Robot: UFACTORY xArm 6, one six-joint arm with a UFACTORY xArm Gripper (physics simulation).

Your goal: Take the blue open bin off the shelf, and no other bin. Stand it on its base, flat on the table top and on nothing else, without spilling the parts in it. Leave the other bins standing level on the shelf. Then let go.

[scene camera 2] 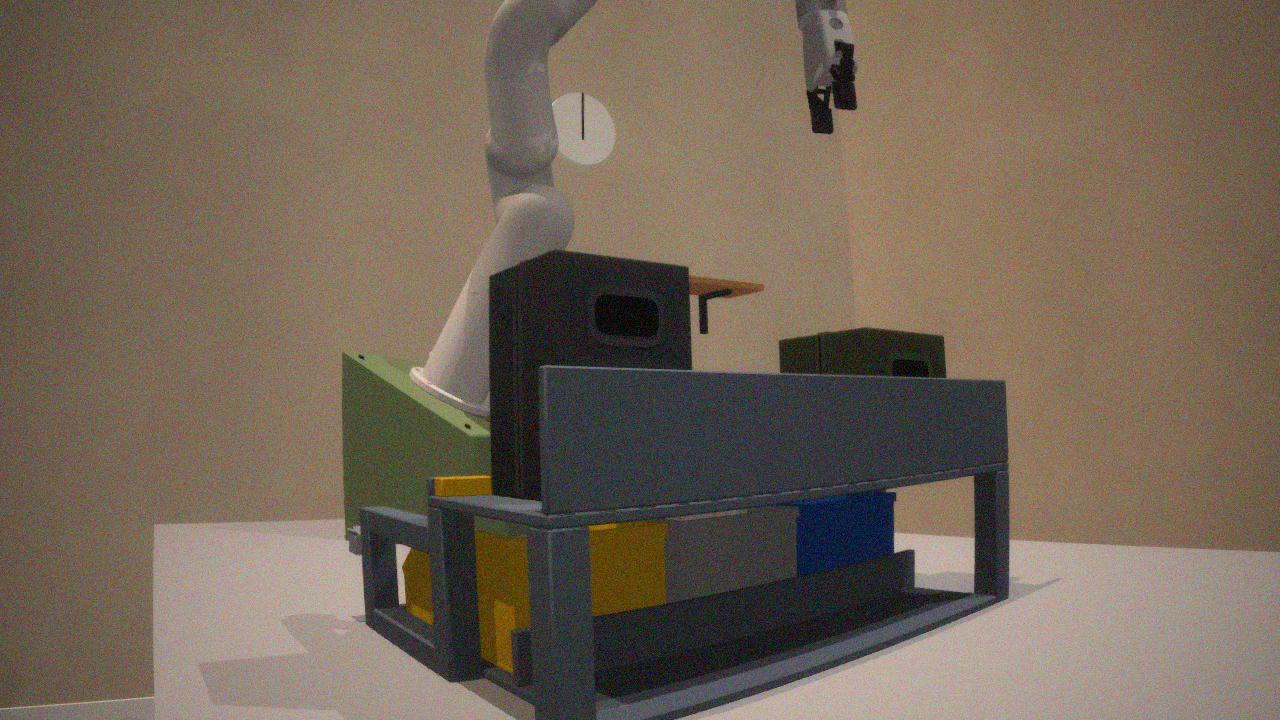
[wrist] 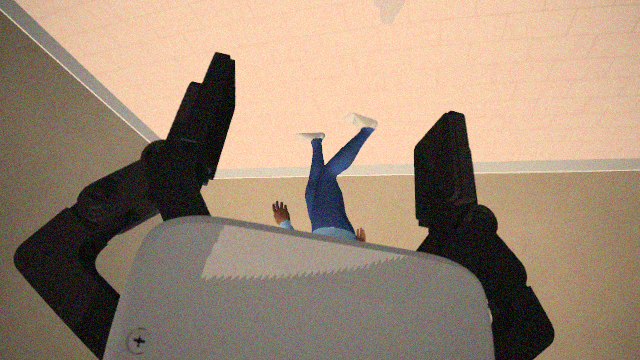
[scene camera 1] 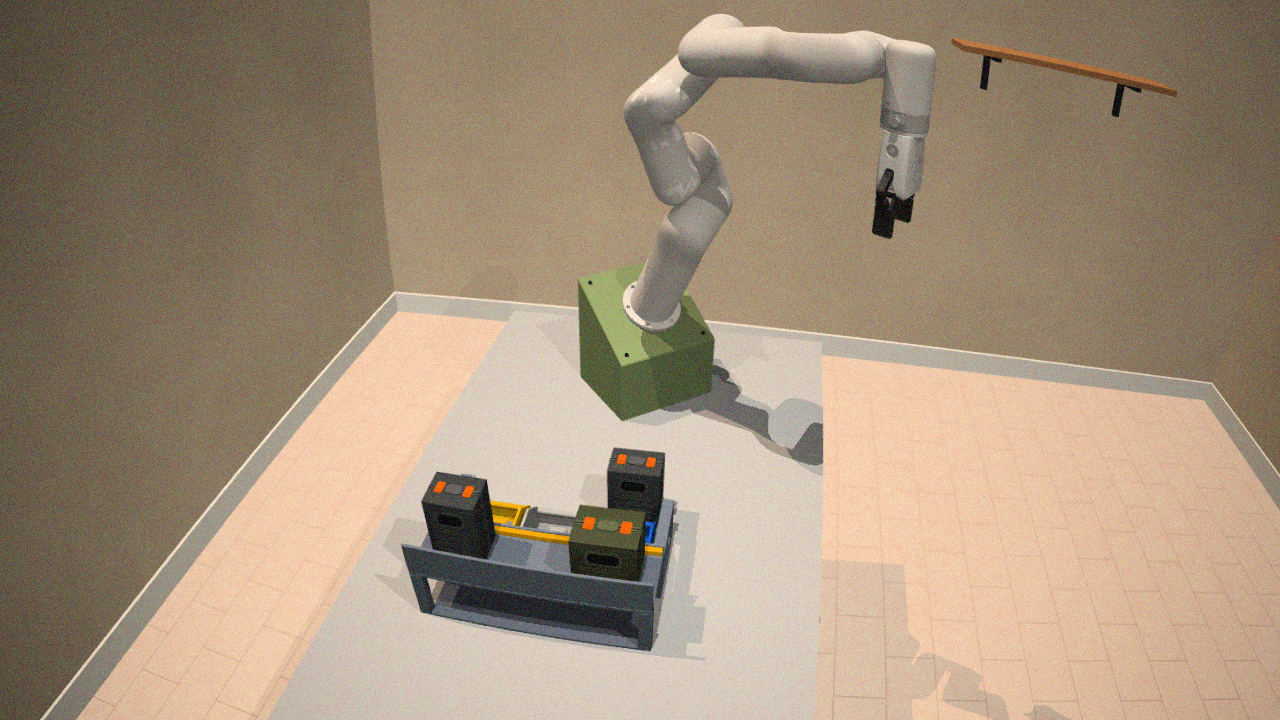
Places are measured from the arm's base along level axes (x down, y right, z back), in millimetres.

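Where they show: gripper, fingertip midpoint: (scene camera 2: 834, 121) (wrist: 336, 104) (scene camera 1: 891, 227); arm's base, link origin: (scene camera 2: 449, 394) (scene camera 1: 651, 306).
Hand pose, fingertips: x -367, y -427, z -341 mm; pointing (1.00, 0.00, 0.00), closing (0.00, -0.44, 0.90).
Note:
Things, the pixels of their top centre, and the offset from my fingertips. "*": a spot on its surface instead. Level surfaces: height alone.
- blue bin, top centre: (scene camera 2: 772, 495) (scene camera 1: 618, 536) dx +478, dy +374, dz -232 mm
- shelf, surface spot: (scene camera 2: 769, 438) * dx +430, dy +544, dz -411 mm
- grey bin, top centre: (scene camera 2: 660, 507) (scene camera 1: 551, 527) dx +478, dy +486, dz -235 mm
- yellow bin, top centre: (scene camera 2: 519, 519) (scene camera 1: 486, 517) dx +478, dy +598, dz -239 mm
- pale table top, surface height: dx +559 mm
- olive case, top centre: (scene camera 2: 863, 337) (scene camera 1: 607, 526) dx +362, dy +369, dz -328 mm
The blue bin (scene camera 1: 649, 531) (scene camera 2: 845, 532) sits in the shelf (scene camera 1: 528, 570) (scene camera 2: 769, 438), at the right end of the row in both scene views. Cases and the shelf hide much of it, and its parts cannot be made out. A grey bin (scene camera 1: 553, 522) (scene camera 2: 733, 550) is beside it, then a yellow bin (scene camera 1: 510, 512) (scene camera 2: 631, 564). The shelf stands on the pale table top (scene camera 1: 760, 573) (scene camera 2: 1118, 626). My gripper (scene camera 1: 894, 227) (scene camera 2: 833, 120) (wrist: 336, 104) is open and empty, high up and far from the bins. The blue bin does not show in the wrist view.
Dark cases (scene camera 1: 458, 514) (scene camera 1: 635, 483) (scene camera 2: 586, 358) and an olive case (scene camera 1: 606, 541) (scene camera 2: 863, 353) stand tall around the bins. The green robot base (scene camera 1: 644, 376) is behind the shelf. A person (wrist: 325, 200) shows beyond my fingers in the wrist view.

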